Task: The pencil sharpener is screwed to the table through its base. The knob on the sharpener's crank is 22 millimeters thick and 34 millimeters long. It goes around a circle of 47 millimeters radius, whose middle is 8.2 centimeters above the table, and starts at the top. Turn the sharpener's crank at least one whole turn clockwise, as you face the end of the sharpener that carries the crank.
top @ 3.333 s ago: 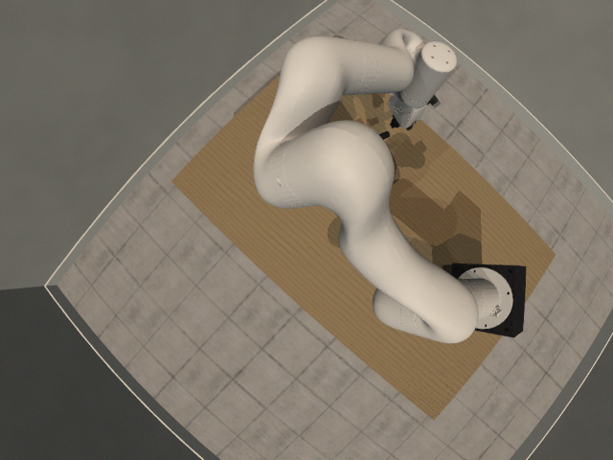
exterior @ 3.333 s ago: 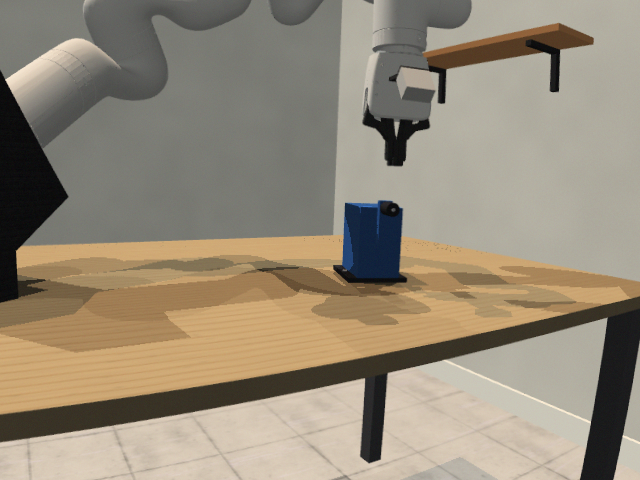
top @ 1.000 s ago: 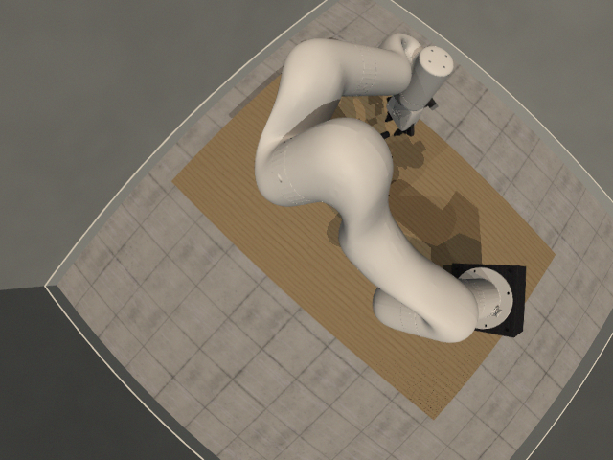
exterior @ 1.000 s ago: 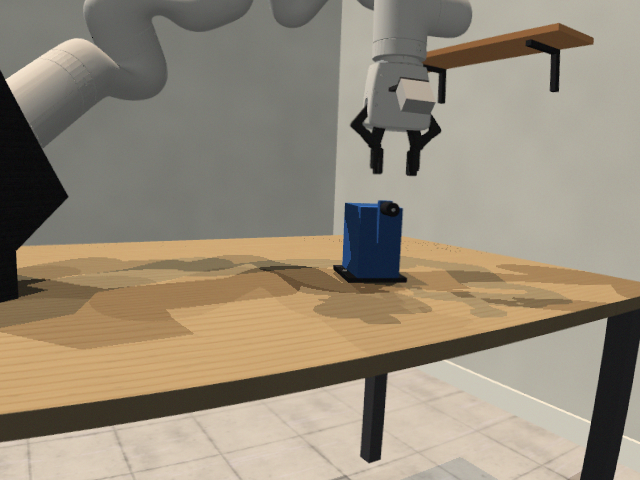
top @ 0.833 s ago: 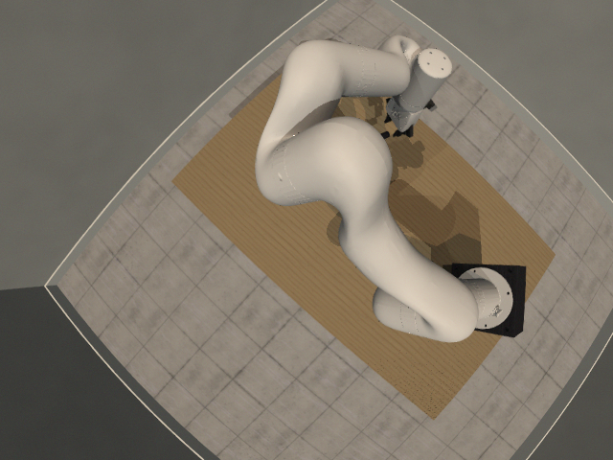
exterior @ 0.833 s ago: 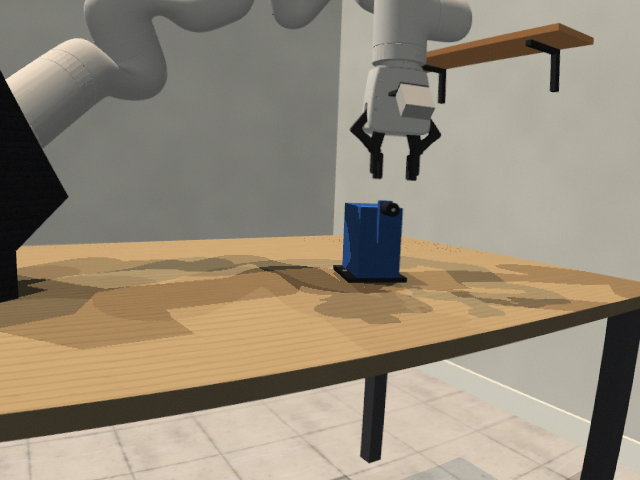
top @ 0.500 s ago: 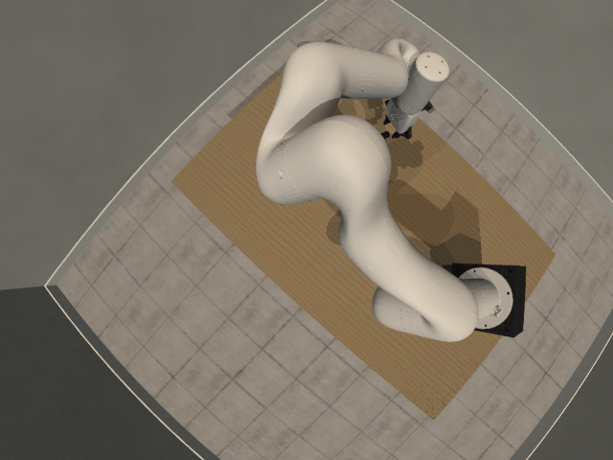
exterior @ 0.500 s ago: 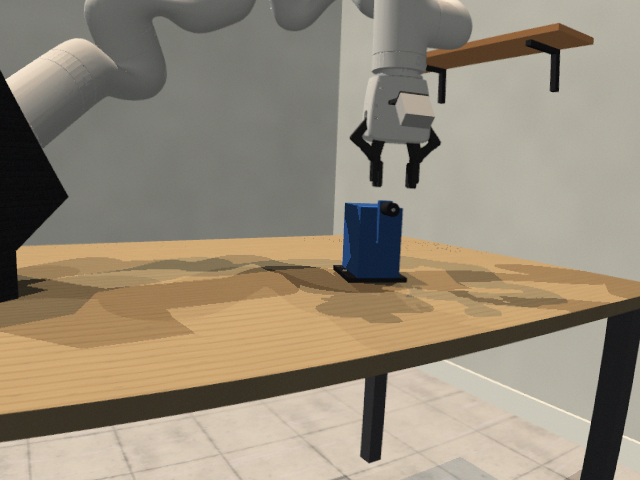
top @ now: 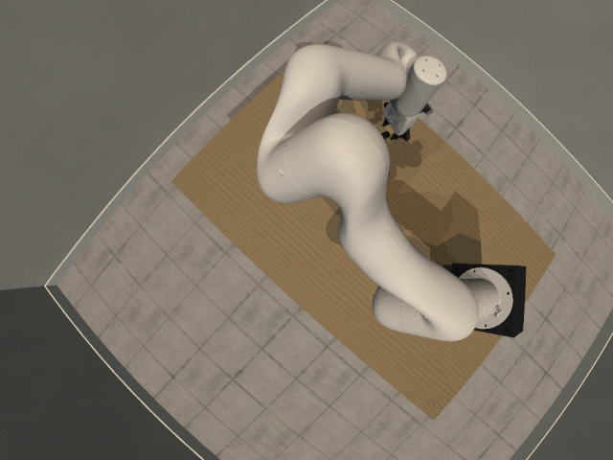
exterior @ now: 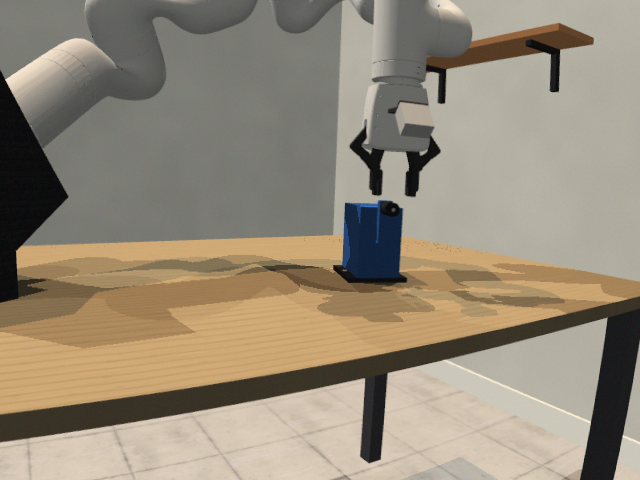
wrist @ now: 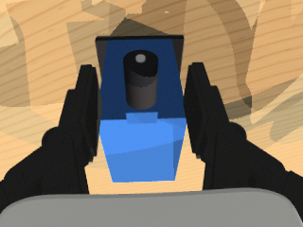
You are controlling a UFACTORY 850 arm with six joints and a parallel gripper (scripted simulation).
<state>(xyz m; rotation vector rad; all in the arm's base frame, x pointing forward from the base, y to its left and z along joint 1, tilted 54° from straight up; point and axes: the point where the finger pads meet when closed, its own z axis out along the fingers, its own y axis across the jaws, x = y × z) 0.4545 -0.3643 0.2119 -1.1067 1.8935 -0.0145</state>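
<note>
The black crank knob is 4 cm below my hand and 2 cm to the left of it.
</note>
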